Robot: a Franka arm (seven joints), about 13 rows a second.
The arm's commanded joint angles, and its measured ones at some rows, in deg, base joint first. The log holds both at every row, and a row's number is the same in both.
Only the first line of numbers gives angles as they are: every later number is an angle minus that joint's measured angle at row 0.
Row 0, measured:
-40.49, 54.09, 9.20, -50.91, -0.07, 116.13, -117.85
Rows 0 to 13, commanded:
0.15, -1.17, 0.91, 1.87, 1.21, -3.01, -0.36
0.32, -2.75, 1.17, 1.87, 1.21, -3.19, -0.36
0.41, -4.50, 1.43, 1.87, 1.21, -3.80, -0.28
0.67, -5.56, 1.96, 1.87, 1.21, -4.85, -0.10
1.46, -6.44, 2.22, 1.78, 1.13, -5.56, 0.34
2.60, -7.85, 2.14, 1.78, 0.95, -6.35, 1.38
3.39, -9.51, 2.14, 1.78, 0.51, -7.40, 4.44
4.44, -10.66, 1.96, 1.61, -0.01, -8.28, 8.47
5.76, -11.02, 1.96, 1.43, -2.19, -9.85, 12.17
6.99, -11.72, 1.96, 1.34, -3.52, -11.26, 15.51
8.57, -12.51, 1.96, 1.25, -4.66, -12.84, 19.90
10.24, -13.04, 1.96, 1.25, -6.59, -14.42, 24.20
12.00, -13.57, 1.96, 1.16, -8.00, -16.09, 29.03
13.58, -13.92, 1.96, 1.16, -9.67, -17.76, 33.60
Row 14, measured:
11.20, -11.79, 2.44, 2.44, -6.81, -14.94, 26.12
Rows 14 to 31, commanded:
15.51, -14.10, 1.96, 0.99, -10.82, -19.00, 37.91
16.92, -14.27, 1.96, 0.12, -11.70, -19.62, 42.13
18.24, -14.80, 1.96, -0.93, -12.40, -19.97, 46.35
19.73, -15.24, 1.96, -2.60, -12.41, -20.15, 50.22
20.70, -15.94, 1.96, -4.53, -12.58, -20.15, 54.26
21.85, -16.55, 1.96, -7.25, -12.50, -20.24, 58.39
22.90, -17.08, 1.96, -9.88, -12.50, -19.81, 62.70
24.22, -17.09, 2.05, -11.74, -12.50, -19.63, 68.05
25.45, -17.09, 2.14, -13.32, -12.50, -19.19, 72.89
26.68, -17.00, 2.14, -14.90, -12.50, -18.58, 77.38
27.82, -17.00, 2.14, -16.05, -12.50, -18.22, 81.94
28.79, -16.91, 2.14, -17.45, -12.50, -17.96, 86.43
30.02, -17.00, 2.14, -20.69, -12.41, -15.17, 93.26
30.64, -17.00, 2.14, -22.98, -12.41, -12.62, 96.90
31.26, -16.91, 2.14, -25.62, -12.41, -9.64, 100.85
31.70, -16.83, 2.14, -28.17, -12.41, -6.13, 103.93
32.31, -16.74, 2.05, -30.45, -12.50, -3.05, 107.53
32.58, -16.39, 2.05, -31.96, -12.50, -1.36, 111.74
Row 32, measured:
31.84, -14.08, 2.53, -25.89, -11.43, -5.57, 104.10
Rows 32 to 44, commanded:
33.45, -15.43, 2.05, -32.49, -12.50, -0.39, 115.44
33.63, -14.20, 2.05, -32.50, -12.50, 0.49, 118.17
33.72, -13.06, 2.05, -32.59, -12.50, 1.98, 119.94
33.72, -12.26, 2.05, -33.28, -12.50, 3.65, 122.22
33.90, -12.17, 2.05, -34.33, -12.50, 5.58, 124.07
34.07, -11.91, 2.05, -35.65, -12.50, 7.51, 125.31
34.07, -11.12, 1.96, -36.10, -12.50, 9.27, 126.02
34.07, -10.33, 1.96, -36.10, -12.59, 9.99, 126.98
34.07, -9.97, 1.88, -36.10, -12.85, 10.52, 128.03
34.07, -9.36, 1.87, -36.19, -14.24, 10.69, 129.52
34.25, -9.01, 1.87, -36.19, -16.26, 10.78, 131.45
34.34, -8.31, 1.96, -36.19, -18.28, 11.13, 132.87
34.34, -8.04, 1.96, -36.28, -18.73, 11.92, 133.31
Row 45, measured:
33.61, -8.41, 2.36, -35.97, -16.24, 10.35, 129.97
